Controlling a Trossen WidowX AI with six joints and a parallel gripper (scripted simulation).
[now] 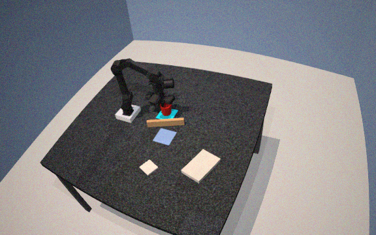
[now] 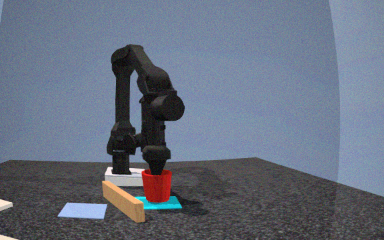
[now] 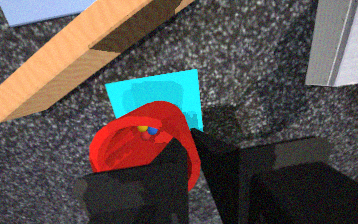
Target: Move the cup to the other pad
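The cyan pad lies 30 mm ahead of my gripper tip and 60 mm below it. Also, from my gripper tip: red cup 30 mm ahead; wooden bar 60 mm ahead, 100 mm to the right, 30 mm below; light blue pad 90 mm ahead, 190 mm to the right, 60 mm below.
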